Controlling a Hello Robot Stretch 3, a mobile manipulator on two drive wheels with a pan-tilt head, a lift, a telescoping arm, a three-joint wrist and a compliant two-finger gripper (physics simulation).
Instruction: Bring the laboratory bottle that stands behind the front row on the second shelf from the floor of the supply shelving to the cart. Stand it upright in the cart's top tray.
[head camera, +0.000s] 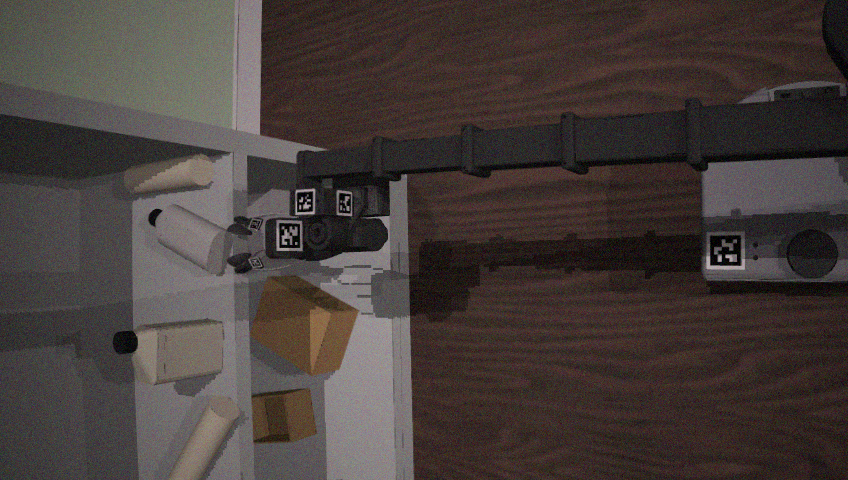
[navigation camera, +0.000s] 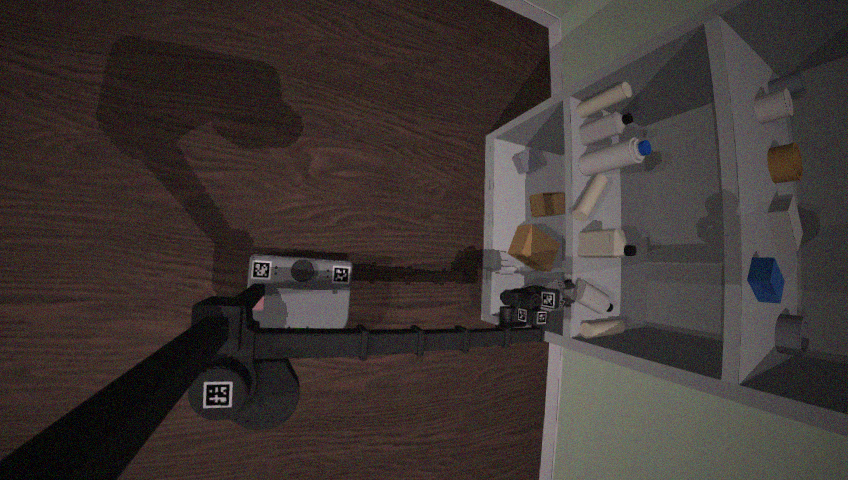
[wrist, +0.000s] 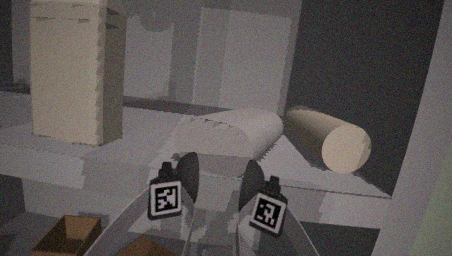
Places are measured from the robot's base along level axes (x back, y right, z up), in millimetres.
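Pixels of known places: gripper, fingertip midpoint: (head camera: 232, 246) (navigation camera: 572, 292); robot's base at its link origin: (head camera: 808, 251) (navigation camera: 301, 269).
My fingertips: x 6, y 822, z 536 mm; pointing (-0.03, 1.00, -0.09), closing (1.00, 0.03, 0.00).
Observation:
For each thing: its top centre in the pictures, then the offset to it from my fingertips. Level surfaces: height alone.
- second shelf at its surface level: dz -2 mm
- white blue-capped bottle at its top centre: (navigation camera: 647, 147) dx -447, dy +57, dz +218 mm
- cream square bottle at its top centre: (head camera: 118, 358) (navigation camera: 633, 242) dx -164, dy +48, dz +178 mm
- blue box at its top centre: (navigation camera: 777, 280) dx -73, dy +82, dz +495 mm
A white black-capped bottle (head camera: 190, 237) (navigation camera: 592, 295) (wrist: 215, 137) lies on its side on the second shelf (head camera: 178, 291), its base towards the front edge. My gripper (head camera: 239, 243) (navigation camera: 568, 293) (wrist: 219, 174) is partly open, its fingertips at the front edge just before that base, with a gap between them. A white blue-capped bottle (navigation camera: 609, 157) and another white black-capped bottle (navigation camera: 601, 127) are farther along this shelf in the navigation view. A cream square bottle (head camera: 189, 350) (navigation camera: 601, 243) (wrist: 67, 75) stands upright near the gripper. The cart does not show.
Cream cylinders (head camera: 169, 173) (wrist: 346, 149) (navigation camera: 590, 196) lie on the same shelf. Orange boxes (head camera: 303, 324) (navigation camera: 547, 204) are on the shelf below. A blue box (navigation camera: 765, 279) is on the shelf above. The shelving's side panel (wrist: 417, 150) stands right of the gripper in the wrist view.

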